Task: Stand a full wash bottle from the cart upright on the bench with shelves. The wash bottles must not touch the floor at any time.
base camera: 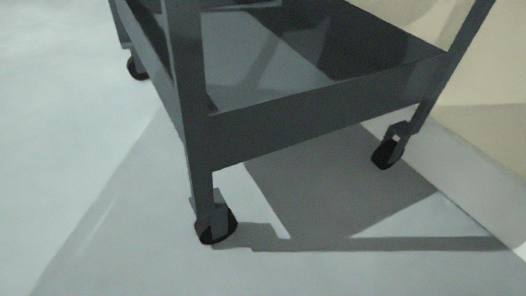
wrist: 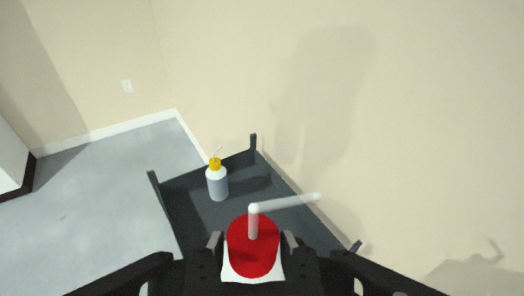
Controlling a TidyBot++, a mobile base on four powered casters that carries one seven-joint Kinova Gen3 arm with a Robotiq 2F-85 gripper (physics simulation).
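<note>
My gripper is shut on the red-capped wash bottle in the wrist view. Its white spout points to the right, and its lower body is hidden, so its fill level cannot be told. It is held above the dark cart. A yellow-capped wash bottle stands upright on the cart's top tray, near the far end, with grey-blue contents showing through its body. The bench with shelves cannot be made out in either view.
The cart stands along a beige wall. Its casters rest on the grey floor. A white piece of furniture with a dark base shows at the left edge of the wrist view.
</note>
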